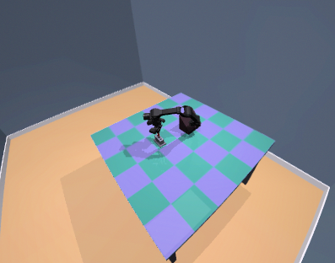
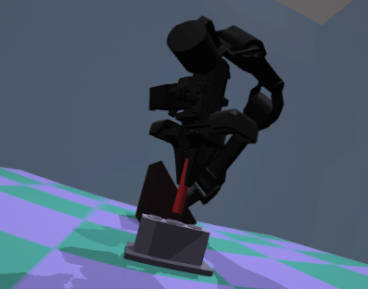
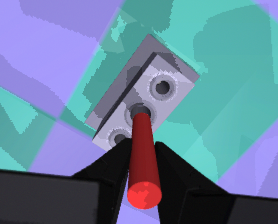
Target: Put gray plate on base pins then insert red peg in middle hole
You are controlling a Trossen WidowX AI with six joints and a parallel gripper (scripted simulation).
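Right now the gray plate is 7 cm below my gripper tip. Also, from my gripper tip: red peg right at my gripper tip; then base 11 cm below.
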